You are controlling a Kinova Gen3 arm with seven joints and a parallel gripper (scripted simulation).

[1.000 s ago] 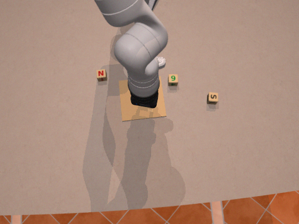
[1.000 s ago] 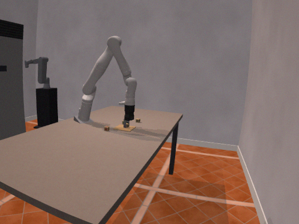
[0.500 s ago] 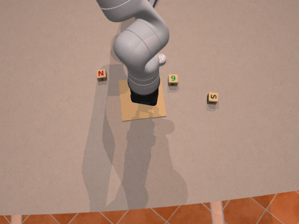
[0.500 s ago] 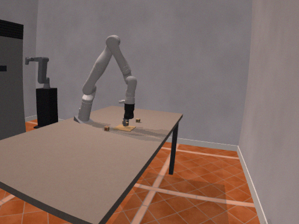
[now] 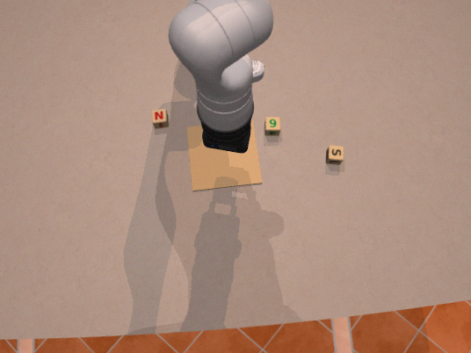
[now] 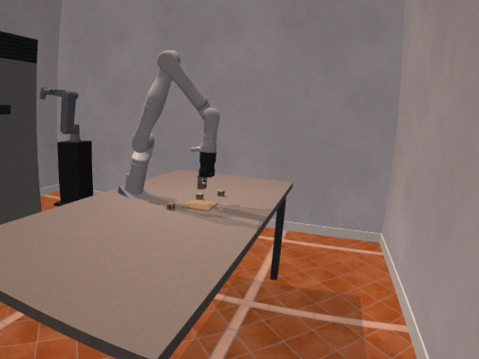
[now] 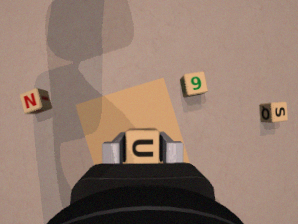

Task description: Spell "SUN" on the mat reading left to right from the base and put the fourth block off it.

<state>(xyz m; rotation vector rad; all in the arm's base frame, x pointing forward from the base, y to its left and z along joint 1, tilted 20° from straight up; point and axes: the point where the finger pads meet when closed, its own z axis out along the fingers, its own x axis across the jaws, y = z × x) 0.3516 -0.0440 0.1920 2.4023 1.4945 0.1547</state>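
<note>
The mat lies 10 mm behind my hand, 10 mm to the right of it and 100 mm below it. The rest, counted from my hand: U block: right at my hand; N block: 120 mm behind, 120 mm to the right, 80 mm below; green 9 block: 30 mm behind, 100 mm to the left, 80 mm below.
</note>
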